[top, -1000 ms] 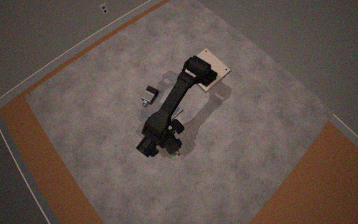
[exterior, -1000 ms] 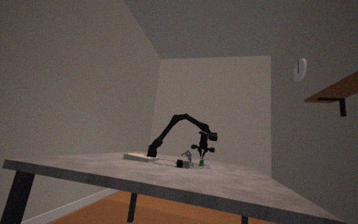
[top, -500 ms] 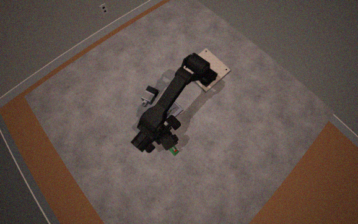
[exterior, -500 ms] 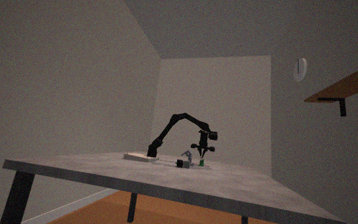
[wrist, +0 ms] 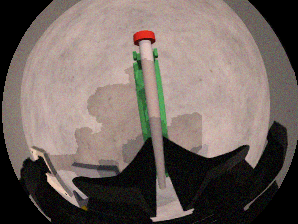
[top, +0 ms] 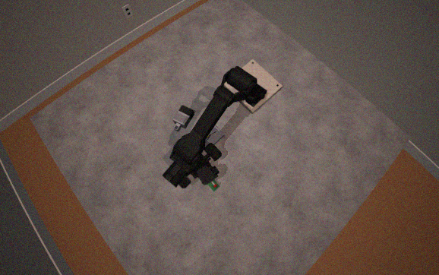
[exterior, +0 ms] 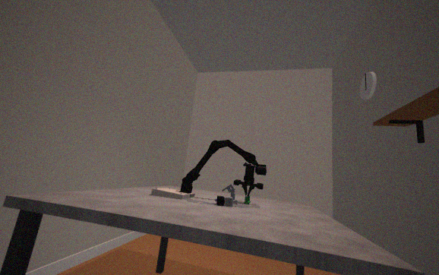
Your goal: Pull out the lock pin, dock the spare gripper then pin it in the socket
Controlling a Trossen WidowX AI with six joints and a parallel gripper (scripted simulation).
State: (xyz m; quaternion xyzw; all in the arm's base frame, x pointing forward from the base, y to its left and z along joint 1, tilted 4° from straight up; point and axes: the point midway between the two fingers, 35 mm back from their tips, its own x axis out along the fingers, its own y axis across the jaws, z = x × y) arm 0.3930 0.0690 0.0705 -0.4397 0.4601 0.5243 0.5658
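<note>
The green holder lies 2 cm to the left of my gripper tip and 1 cm below it. From my gripper tip the other things lie so: spare gripper: 10 cm behind, 23 cm to the right, 1 cm below; then grey mount: 11 cm behind, 9 cm to the right, 2 cm above.
</note>
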